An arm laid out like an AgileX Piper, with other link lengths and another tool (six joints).
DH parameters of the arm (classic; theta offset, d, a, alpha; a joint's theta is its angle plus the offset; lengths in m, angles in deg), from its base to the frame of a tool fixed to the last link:
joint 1: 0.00 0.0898 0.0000 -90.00
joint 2: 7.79 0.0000 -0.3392 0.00
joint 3: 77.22 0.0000 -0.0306 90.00
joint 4: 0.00 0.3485 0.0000 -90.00
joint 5: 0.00 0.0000 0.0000 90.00
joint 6: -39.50 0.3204 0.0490 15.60
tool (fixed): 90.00 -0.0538 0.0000 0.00
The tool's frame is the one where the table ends.
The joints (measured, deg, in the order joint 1, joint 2, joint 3, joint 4, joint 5, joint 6), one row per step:
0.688, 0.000, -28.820, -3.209, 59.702, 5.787
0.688, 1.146, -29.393, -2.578, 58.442, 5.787
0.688, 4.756, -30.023, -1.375, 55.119, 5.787
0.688, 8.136, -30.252, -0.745, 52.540, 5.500
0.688, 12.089, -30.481, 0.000, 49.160, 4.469
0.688, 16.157, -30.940, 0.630, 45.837, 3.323
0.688, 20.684, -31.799, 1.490, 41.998, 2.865
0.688, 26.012, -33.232, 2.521, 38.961, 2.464
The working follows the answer.
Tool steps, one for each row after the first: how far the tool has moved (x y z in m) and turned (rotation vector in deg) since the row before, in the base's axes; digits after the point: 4 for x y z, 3 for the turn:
0.0052, 0.0030, 0.0064, 0.499, -0.679, 0.401
0.0160, 0.0057, 0.0073, 0.966, -0.330, 0.730
0.0141, 0.0027, 0.0011, 0.263, 0.580, 0.466
0.0179, 0.0025, 0.0014, -0.270, 0.346, 0.783
0.0182, 0.0017, 0.0017, -0.442, 0.276, 0.716
0.0211, 0.0030, 0.0040, 0.430, -0.171, 0.398
0.0217, 0.0034, 0.0011, 0.656, 0.859, 0.327

Tool pose at each row, in the base's axes (x y z in m, rotation vector in deg; rounded; the steps above come from the unrounded poses):
0.1564, -0.0276, 0.1950, 56.755, 90.789, 23.146
0.1617, -0.0246, 0.2014, 56.598, 90.367, 24.132
0.1777, -0.0190, 0.2087, 56.670, 90.401, 25.579
0.1918, -0.0163, 0.2098, 56.729, 91.158, 25.869
0.2097, -0.0138, 0.2111, 56.058, 91.927, 26.033
0.2280, -0.0120, 0.2128, 55.280, 92.608, 26.034
0.2491, -0.0090, 0.2168, 55.233, 92.633, 26.741
0.2708, -0.0056, 0.2179, 55.792, 93.521, 27.166

